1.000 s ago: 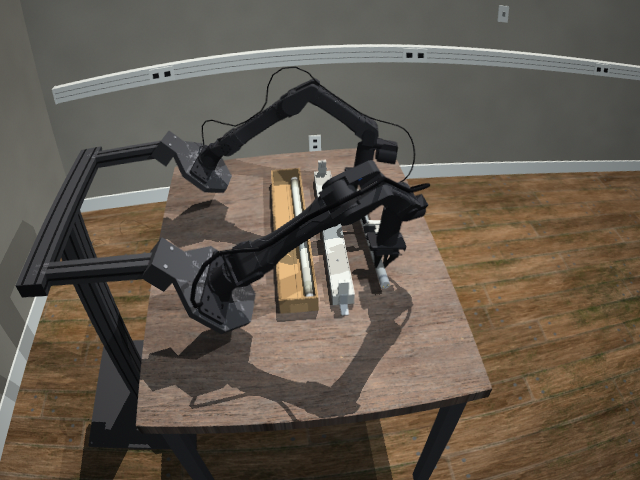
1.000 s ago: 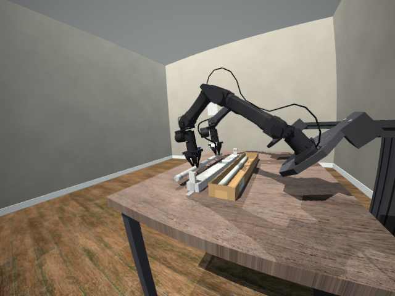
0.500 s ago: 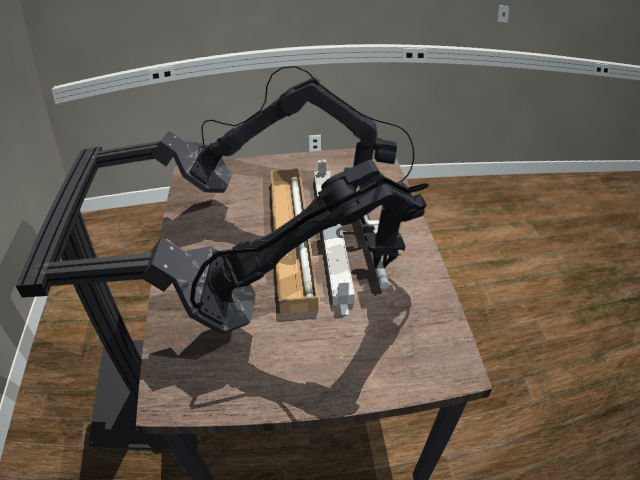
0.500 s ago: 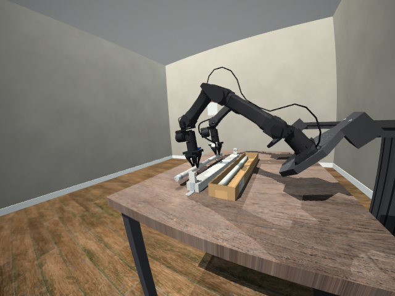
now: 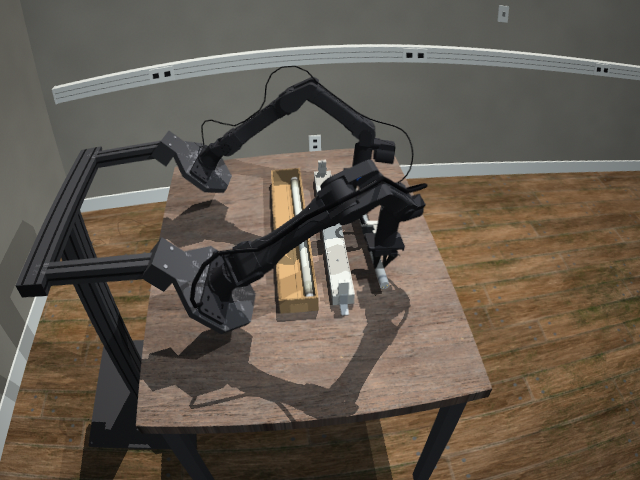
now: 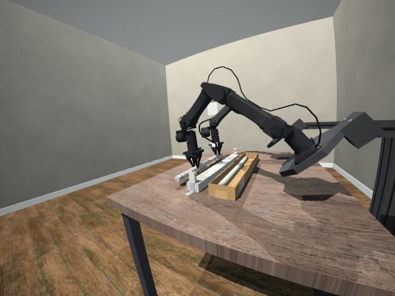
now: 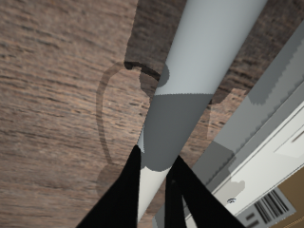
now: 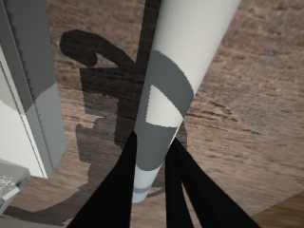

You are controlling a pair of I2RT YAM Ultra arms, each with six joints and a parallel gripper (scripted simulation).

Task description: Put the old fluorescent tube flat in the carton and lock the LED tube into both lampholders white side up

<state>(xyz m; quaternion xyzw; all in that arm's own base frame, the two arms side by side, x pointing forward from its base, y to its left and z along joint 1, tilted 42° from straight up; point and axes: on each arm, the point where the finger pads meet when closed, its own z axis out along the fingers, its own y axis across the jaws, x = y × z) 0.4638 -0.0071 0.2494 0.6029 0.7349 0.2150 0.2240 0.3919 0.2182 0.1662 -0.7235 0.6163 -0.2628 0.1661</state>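
My left hand is 12 cm to the left of the LED tube, 1 cm past it and 1 cm above it. Also, from my left hand: old fluorescent tube 21 cm behind, 10 cm to the right, 3 cm below; light fixture 12 cm behind, 11 cm to the right, 1 cm above; carton 24 cm behind, 9 cm to the right, 2 cm below.
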